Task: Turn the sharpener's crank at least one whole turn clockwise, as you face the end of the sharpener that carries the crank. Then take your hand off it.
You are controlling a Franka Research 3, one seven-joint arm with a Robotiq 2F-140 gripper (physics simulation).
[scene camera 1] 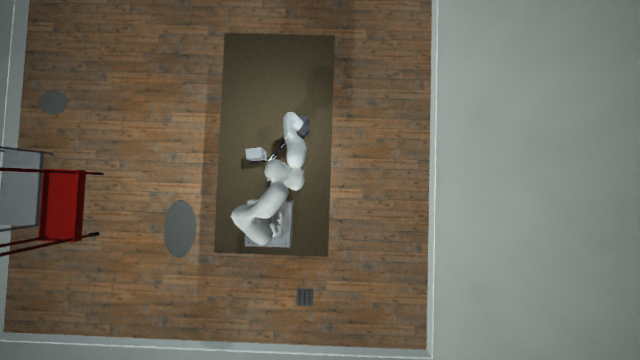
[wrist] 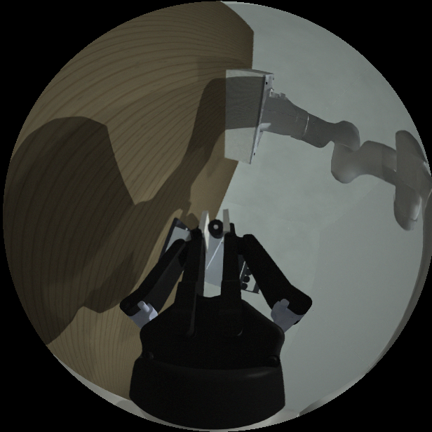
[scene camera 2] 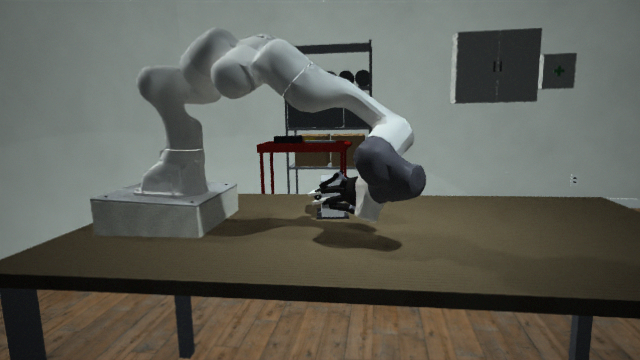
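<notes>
The sharpener [scene camera 1: 255, 154] [scene camera 2: 332, 212] is a small pale grey block on a dark base, standing on the table. In the wrist view its pale body [wrist: 215, 267] shows behind the fingers. The crank's round black knob [wrist: 216, 227] is between the two fingertips in the wrist view. My gripper [scene camera 1: 271, 158] [scene camera 2: 315, 196] [wrist: 215, 217] is shut on this knob, beside the sharpener on the side towards the arm's hand. The crank's arm is mostly hidden by the fingers, and its angle is hard to tell.
The table [scene camera 1: 275, 65] [scene camera 2: 500, 250] carries the arm's grey base block [scene camera 1: 287, 240] [scene camera 2: 145, 220] [wrist: 242, 117]. Behind the table stand a red cart [scene camera 1: 62, 205] [scene camera 2: 305, 147] and a shelf rack [scene camera 2: 370, 65]. A dark wall cabinet [scene camera 2: 475, 67] hangs at the right.
</notes>
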